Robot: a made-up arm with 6 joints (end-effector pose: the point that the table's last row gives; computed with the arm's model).
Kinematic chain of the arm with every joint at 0, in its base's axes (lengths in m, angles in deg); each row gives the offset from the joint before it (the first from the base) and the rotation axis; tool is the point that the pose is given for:
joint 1: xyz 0 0 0.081 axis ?
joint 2: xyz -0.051 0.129 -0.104 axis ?
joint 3: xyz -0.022 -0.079 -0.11 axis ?
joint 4: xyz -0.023 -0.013 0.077 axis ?
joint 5: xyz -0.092 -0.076 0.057 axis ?
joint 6: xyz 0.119 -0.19 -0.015 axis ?
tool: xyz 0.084 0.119 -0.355
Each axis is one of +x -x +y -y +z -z.
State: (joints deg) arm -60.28 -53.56 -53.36 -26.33 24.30 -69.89
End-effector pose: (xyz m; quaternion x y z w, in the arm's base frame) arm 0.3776 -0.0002 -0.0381 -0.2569 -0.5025 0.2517 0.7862
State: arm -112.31 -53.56 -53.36 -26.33 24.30 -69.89
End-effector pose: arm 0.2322 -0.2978 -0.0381 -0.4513 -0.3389 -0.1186 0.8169
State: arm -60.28 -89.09 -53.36 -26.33 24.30 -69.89
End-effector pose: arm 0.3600 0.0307 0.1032 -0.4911 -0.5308 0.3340 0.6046
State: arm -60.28 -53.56 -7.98 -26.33 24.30 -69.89
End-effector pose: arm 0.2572 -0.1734 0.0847 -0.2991 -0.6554 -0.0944 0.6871
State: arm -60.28 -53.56 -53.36 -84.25 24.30 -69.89
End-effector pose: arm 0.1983 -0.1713 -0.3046 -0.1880 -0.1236 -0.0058 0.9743
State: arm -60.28 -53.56 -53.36 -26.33 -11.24 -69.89
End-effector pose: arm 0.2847 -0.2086 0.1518 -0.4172 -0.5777 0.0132 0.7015
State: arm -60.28 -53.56 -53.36 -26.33 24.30 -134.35
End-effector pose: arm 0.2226 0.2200 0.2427 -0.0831 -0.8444 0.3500 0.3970
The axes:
joint 1: +z
joint 2: +y
joint 3: -z
joint 4: -y
joint 5: +z
joint 6: +y

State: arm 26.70 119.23 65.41 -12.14 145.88 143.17
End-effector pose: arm 0.2091 -0.0114 -0.0569 0.1689 -0.5663 -0.5214 0.6156
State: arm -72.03 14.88 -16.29 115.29 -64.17 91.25
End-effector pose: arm 0.1489 0.1035 -0.2844 0.4575 -0.3283 -0.3412 0.7527
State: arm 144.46 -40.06 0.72 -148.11 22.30 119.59
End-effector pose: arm -0.0138 0.2508 0.1413 0.8592 -0.2578 0.3160 0.3091
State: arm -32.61 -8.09 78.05 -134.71 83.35 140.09
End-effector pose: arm -0.3298 -0.0180 -0.2424 0.3389 0.3302 0.8397 0.2666
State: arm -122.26 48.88 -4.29 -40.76 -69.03 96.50
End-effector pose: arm 0.1846 0.0176 0.2404 -0.7407 -0.3942 0.2350 0.4906
